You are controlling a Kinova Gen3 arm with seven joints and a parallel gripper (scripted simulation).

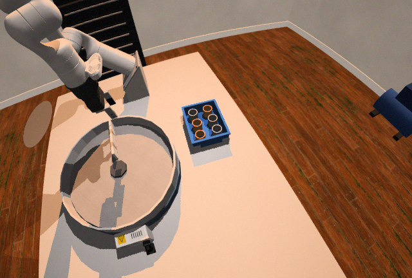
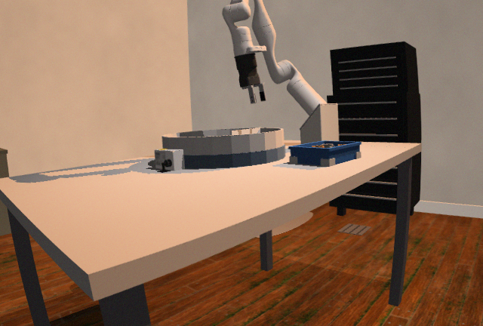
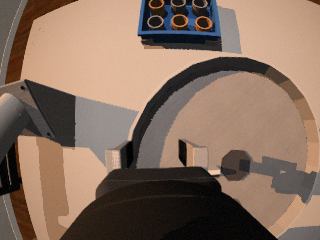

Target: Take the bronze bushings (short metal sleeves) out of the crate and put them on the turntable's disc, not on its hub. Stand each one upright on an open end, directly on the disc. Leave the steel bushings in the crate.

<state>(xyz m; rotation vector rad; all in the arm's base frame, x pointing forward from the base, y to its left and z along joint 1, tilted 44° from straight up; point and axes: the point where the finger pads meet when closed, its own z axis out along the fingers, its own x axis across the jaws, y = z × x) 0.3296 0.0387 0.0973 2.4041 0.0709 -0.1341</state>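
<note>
My hand is 10 mm short of the blue crate, 310 mm to the right of it and 190 mm above it. Round my hand: turntable disc (140 mm ahead, 40 mm to the right, 160 mm below).
</note>
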